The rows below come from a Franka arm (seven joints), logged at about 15 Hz.
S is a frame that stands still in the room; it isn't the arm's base.
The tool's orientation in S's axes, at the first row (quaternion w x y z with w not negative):
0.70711 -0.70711 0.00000 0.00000
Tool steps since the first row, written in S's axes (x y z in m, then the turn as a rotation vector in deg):
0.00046 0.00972 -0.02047 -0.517 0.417 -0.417
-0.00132 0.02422 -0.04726 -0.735 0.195 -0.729
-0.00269 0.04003 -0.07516 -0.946 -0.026 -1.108
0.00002 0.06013 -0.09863 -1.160 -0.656 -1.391
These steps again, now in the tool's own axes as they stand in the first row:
0.00046 0.02047 0.00972 -0.517 0.417 0.417
-0.00132 0.04726 0.02422 -0.735 0.729 0.195
-0.00269 0.07516 0.04003 -0.946 1.108 -0.026
0.00002 0.09863 0.06013 -1.160 1.391 -0.656

